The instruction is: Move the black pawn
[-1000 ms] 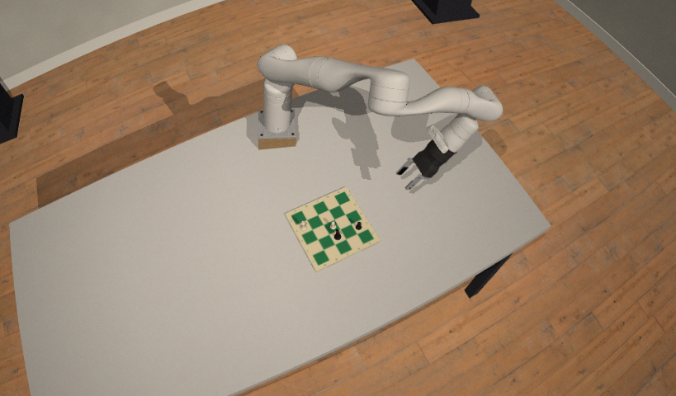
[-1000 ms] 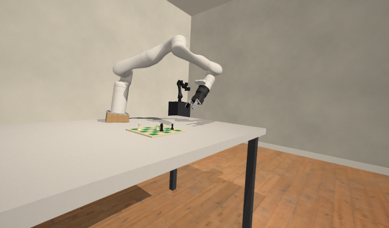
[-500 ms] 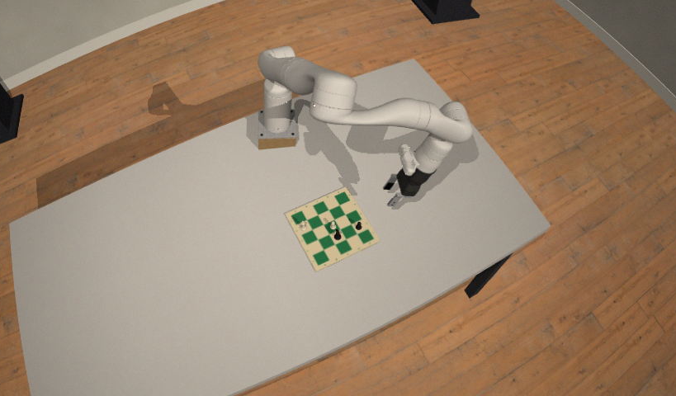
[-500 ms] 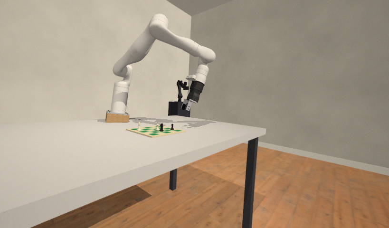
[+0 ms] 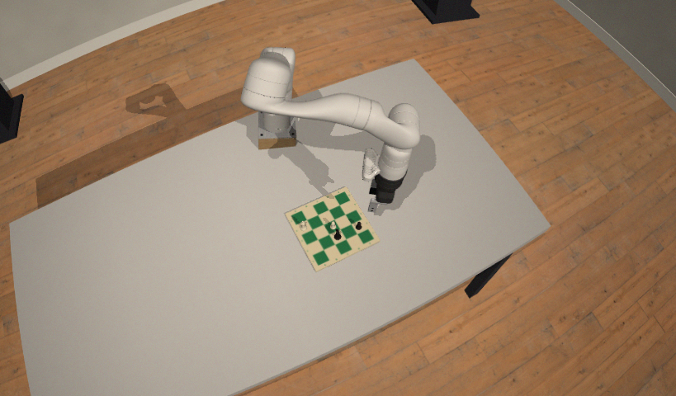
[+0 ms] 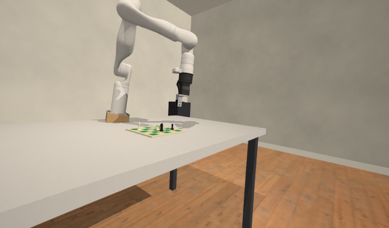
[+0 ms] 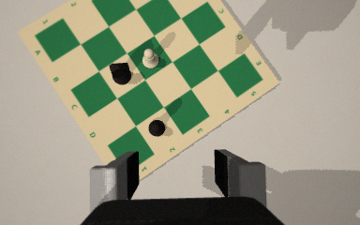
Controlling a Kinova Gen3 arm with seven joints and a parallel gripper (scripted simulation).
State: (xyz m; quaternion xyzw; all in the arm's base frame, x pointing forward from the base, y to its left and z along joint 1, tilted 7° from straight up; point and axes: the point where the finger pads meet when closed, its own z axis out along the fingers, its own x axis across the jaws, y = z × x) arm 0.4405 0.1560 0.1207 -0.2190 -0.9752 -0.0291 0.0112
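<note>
Right now my hand is 13 cm above the black pawn and 4 cm to the left of it. Also, from my hand: chessboard: 15 cm below, 11 cm to the right, 2 cm behind; black knight: 13 cm below, 11 cm to the right, 1 cm ahead; white pawn: 13 cm below, 11 cm to the right, 2 cm behind.
</note>
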